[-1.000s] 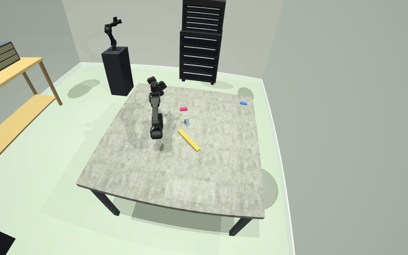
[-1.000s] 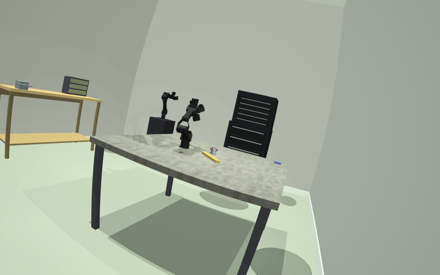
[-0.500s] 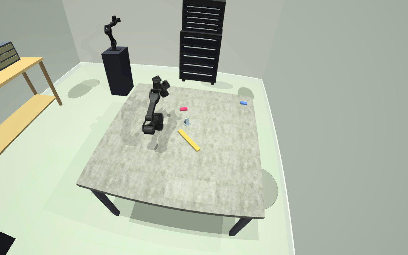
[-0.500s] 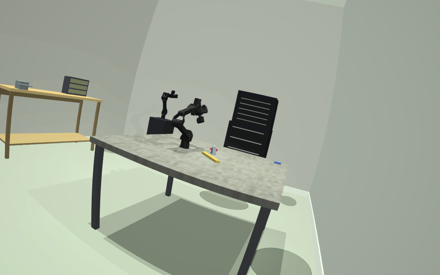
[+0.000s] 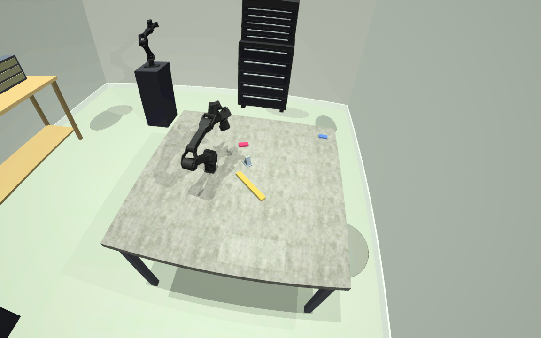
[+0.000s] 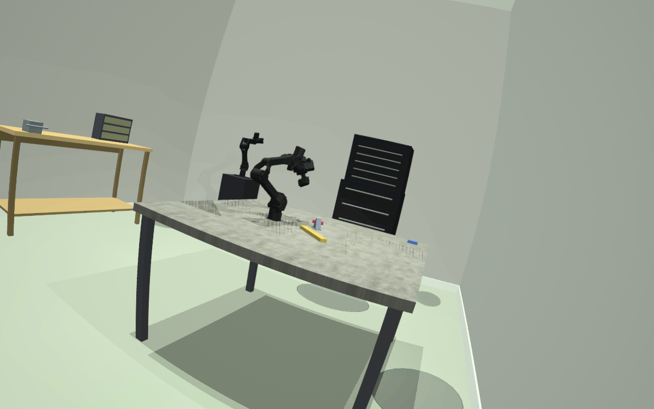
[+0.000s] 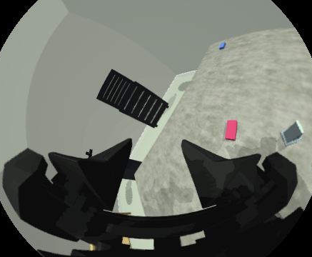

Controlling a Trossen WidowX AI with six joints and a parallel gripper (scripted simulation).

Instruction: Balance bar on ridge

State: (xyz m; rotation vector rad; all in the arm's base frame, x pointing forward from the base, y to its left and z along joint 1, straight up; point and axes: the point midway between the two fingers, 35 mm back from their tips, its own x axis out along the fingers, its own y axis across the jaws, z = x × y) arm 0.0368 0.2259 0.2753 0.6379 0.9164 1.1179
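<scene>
Right now my gripper tip is 35 cm to the left of the yellow bar, 26 cm above it and 23 cm short of it. The rest, counted from my gripper tip: small blue block 70 cm ahead, 26 cm below, 24 cm to the left; then small pink piece 26 cm below, 12 cm ahead, 1 cm to the left.
</scene>
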